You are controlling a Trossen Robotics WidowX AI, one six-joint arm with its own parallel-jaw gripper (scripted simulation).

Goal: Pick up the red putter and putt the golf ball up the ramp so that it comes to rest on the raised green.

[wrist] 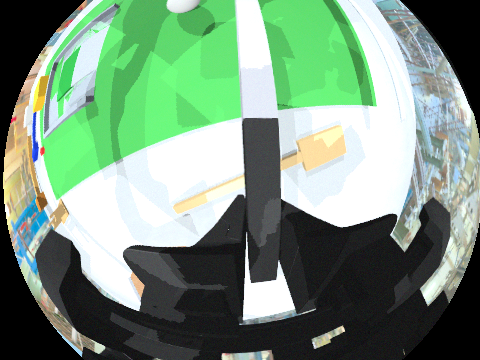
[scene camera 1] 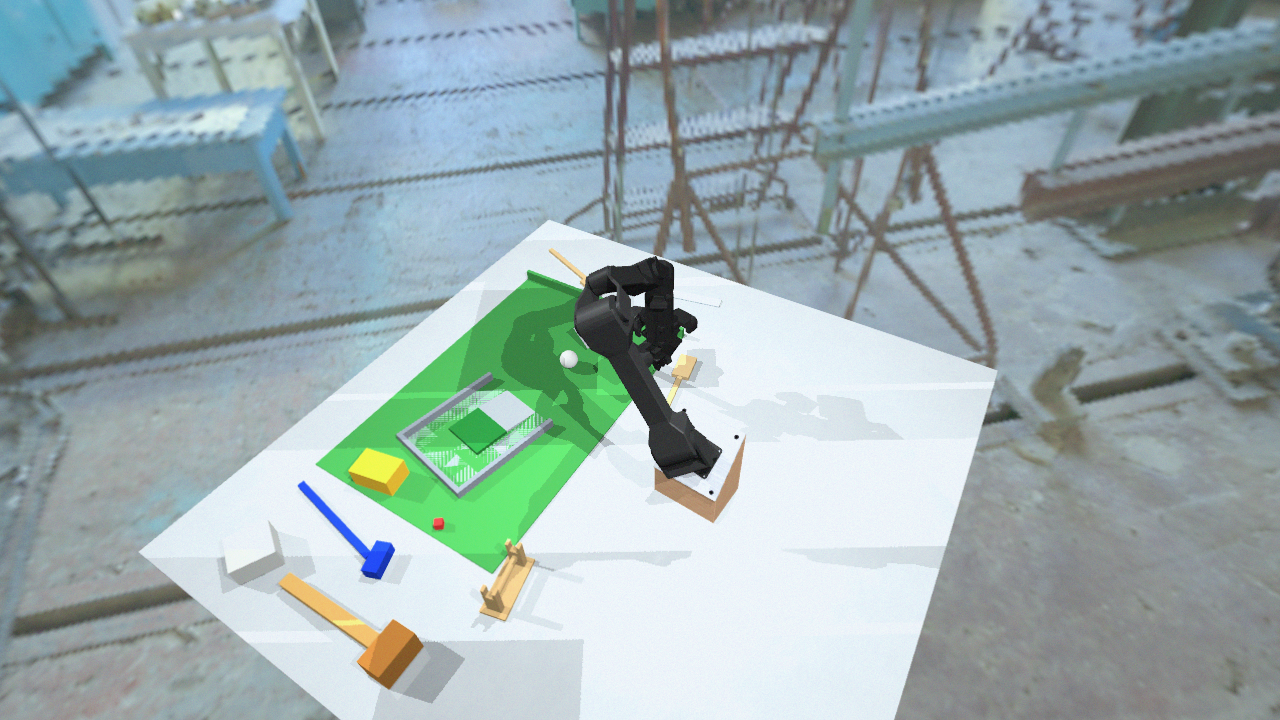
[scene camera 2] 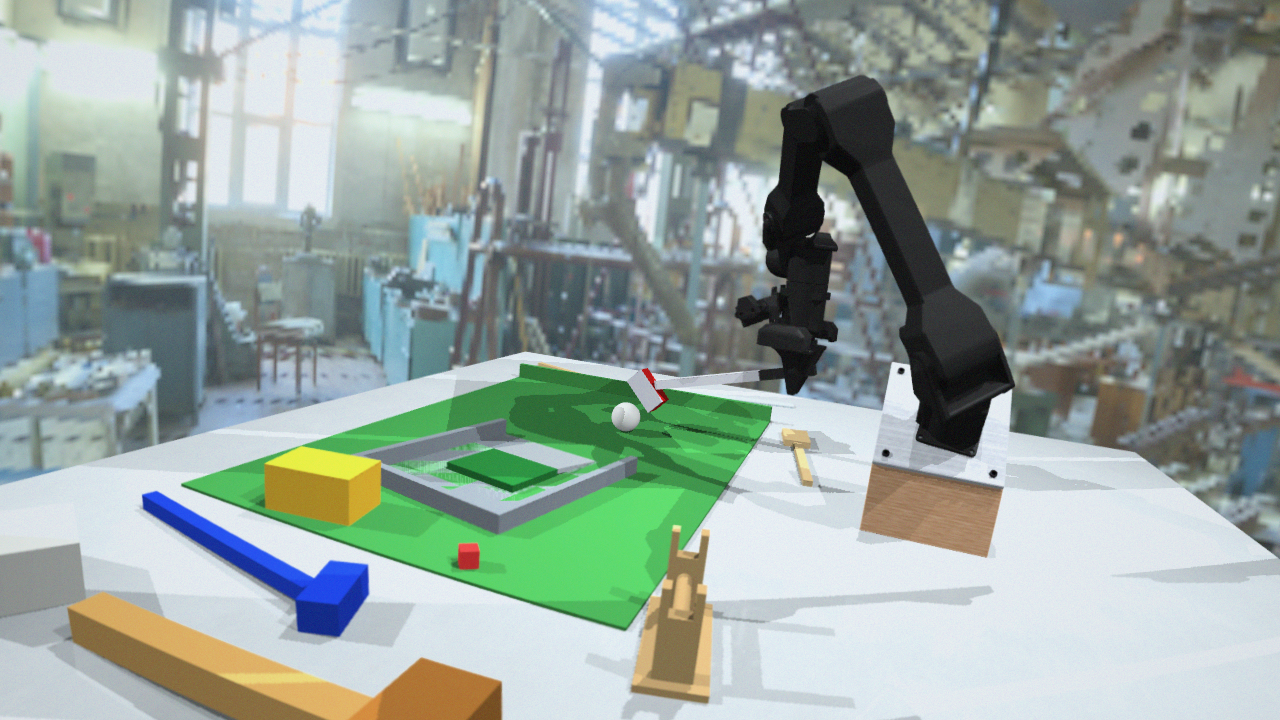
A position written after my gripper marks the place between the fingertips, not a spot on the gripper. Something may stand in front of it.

Note:
My gripper (scene camera 2: pixel 792 394) carries a red putter. Also in view: a blue putter (scene camera 2: pixel 325 604), a yellow block (scene camera 2: pixel 329 486), a wooden stand (scene camera 1: pixel 498 601) and a green mat (scene camera 2: pixel 600 558).
The blue putter shows as well in scene camera 1 (scene camera 1: pixel 377 559). The yellow block shows as well in scene camera 1 (scene camera 1: pixel 380 472). My gripper is seen too in the wrist view (wrist: pixel 253 199) and in scene camera 1 (scene camera 1: pixel 659 367).

